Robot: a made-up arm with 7 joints. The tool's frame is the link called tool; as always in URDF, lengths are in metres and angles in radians. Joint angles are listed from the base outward.
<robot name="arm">
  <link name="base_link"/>
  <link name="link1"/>
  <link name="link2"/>
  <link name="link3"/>
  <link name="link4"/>
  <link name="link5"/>
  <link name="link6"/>
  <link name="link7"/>
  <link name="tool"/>
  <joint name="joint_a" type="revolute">
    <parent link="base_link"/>
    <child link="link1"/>
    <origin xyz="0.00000 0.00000 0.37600" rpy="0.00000 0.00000 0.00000"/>
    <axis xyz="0 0 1"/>
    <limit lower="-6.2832" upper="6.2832"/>
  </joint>
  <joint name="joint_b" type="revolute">
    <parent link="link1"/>
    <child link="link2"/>
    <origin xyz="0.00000 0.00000 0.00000" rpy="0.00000 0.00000 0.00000"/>
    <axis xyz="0 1 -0.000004"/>
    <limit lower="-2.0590" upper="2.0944"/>
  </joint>
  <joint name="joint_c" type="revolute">
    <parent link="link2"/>
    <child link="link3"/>
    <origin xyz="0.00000 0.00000 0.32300" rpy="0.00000 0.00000 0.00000"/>
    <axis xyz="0 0 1"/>
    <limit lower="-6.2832" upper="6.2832"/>
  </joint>
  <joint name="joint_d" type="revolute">
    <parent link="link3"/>
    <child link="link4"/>
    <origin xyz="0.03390 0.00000 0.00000" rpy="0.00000 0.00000 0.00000"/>
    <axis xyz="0 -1 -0.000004"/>
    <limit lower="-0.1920" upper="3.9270"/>
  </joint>
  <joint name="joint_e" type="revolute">
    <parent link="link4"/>
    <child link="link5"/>
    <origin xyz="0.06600 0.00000 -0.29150" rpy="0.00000 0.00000 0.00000"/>
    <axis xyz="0 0.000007 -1"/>
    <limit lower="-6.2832" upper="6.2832"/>
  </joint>
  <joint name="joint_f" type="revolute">
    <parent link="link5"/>
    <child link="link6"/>
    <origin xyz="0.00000 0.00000 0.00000" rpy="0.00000 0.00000 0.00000"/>
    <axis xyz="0 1 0.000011"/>
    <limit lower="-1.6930" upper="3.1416"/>
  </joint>
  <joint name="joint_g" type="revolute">
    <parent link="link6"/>
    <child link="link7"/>
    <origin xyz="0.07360 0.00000 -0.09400" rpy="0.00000 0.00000 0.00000"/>
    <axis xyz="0 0.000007 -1"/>
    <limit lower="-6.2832" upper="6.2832"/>
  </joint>
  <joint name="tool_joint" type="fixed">
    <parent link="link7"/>
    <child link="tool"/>
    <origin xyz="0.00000 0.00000 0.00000" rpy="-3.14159 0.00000 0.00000"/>
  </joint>
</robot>
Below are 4 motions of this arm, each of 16 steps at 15 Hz.
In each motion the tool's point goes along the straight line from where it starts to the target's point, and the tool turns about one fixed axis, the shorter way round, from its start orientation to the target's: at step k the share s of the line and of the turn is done. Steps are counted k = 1, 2, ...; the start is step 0. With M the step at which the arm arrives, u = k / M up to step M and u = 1 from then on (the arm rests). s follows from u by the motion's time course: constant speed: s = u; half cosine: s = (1 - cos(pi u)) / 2; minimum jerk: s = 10 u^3 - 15 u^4 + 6 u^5.
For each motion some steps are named. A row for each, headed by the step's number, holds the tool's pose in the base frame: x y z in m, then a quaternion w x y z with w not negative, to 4 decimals.
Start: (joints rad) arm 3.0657 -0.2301 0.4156 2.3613 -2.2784 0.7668 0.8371
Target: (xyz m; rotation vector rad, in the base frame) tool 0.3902 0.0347 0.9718 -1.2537 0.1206 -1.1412
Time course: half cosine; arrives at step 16
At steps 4, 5, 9, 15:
4: -0.0277 -0.0745 1.0660 0.7762 -0.1941 -0.1574 -0.5788
5: 0.0094 -0.0648 1.0577 0.7718 -0.2287 -0.1393 -0.5767
9: 0.1931 -0.0168 1.0162 0.7328 -0.3938 -0.0473 -0.5530
15: 0.3855 0.0335 0.9729 0.6622 -0.5505 0.0509 -0.5058

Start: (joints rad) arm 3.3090 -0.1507 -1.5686 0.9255 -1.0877 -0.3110 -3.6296
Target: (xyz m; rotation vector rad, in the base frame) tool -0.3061 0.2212 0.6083 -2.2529 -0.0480 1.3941
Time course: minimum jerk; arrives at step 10
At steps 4, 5, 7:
4: -0.1801 0.3244 0.5916 0.4192 -0.8454 -0.0722 0.3232
5: -0.2138 0.2968 0.5961 0.3745 -0.8456 -0.0579 0.3760
7: -0.2760 0.2458 0.6043 0.2874 -0.8349 -0.0309 0.4684

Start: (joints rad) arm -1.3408 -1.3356 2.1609 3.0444 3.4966 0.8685 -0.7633
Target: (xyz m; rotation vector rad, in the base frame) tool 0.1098 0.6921 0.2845 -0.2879 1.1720 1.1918
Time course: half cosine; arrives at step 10
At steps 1, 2, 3, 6, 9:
1: -0.1633 0.6936 0.5560 0.8787 -0.3180 -0.1591 0.3186
2: -0.1435 0.6935 0.5362 0.8805 -0.3096 -0.1079 0.3424
3: -0.1125 0.6934 0.5054 0.8776 -0.2945 -0.0274 0.3773
6: 0.0131 0.6926 0.3806 0.7956 -0.2109 0.2942 0.4857
9: 0.1029 0.6921 0.2913 0.6728 -0.1336 0.5035 0.5254

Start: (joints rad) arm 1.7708 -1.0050 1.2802 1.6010 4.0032 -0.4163 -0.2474
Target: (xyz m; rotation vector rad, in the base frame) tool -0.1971 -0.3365 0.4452 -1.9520 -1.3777 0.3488
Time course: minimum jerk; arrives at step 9
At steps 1, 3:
1: -0.3272 -0.3338 0.5795 0.1202 -0.7468 -0.1518 0.6363
3: -0.3011 -0.3343 0.5525 0.1760 -0.7782 -0.2404 0.5529

